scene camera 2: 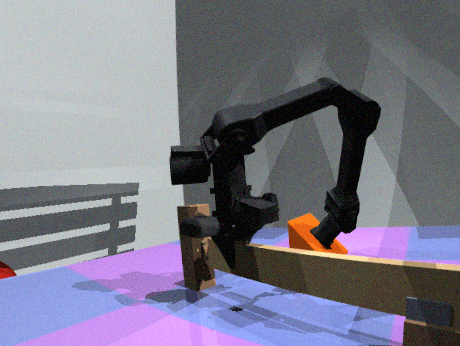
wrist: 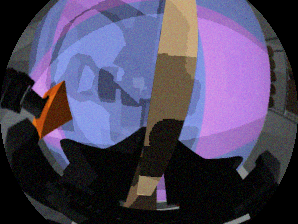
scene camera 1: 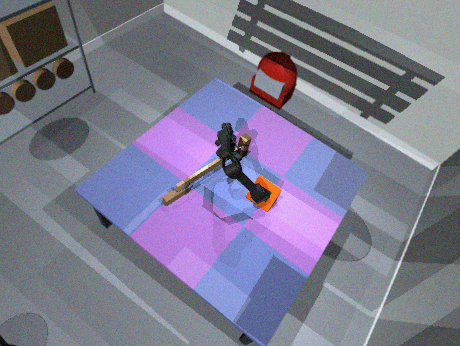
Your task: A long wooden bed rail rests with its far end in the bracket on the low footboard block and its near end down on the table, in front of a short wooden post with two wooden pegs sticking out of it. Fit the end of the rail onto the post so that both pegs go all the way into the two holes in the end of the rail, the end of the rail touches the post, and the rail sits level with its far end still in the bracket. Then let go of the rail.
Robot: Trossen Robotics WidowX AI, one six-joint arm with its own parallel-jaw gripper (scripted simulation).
I see my gripper (scene camera 2: 237, 267) and a wooden rail (scene camera 2: 378, 284).
My gripper also shows in the wrist view (wrist: 153, 131).
